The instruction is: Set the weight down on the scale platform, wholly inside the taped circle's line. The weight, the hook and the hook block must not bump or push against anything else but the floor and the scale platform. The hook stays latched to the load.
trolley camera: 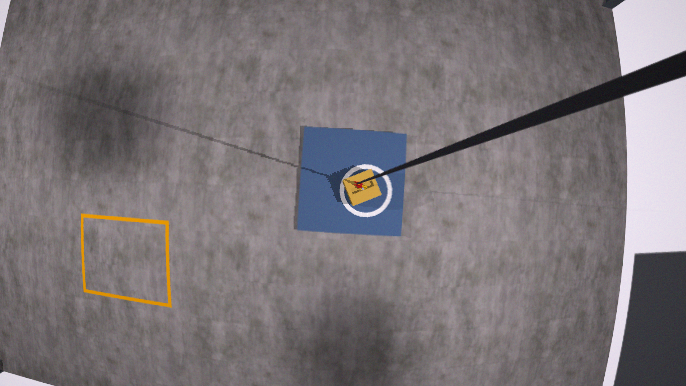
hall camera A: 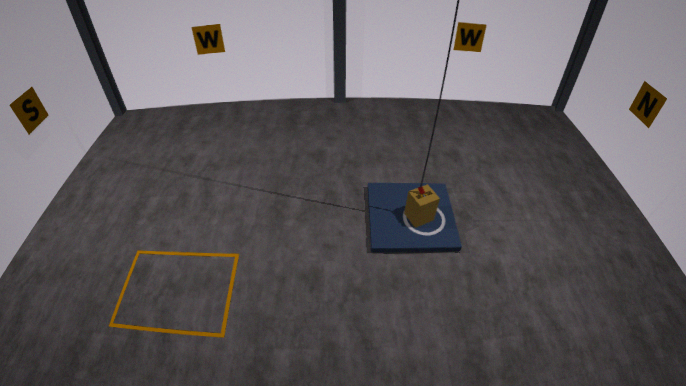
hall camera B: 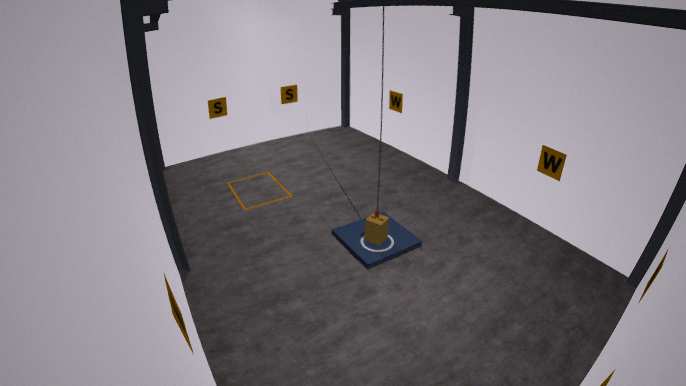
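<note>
The yellow weight (hall camera A: 421,210) (hall camera B: 376,231) (trolley camera: 364,191) is upright over the blue scale platform (hall camera A: 387,237) (hall camera B: 402,240) (trolley camera: 322,147), its shadow meeting its lower left side in the trolley view. It looks to be standing on the platform or very close above it. The white taped circle (hall camera A: 426,233) (hall camera B: 377,250) (trolley camera: 366,215) surrounds most of it. The weight hides the line at the upper left in the trolley view, so I cannot tell whether its base touches the line there. My hook (hall camera A: 421,190) (hall camera B: 377,214) (trolley camera: 358,185), under the red block, is on the weight's top; its latch is too small to see.
An orange outlined square (hall camera A: 231,295) (hall camera B: 281,185) (trolley camera: 169,265) is marked on the floor, well apart from the platform. Grey columns (hall camera A: 339,50) (hall camera B: 460,95) stand along the white walls. The hoist chain (hall camera A: 440,95) (hall camera B: 380,110) (trolley camera: 475,139) runs up from the hook.
</note>
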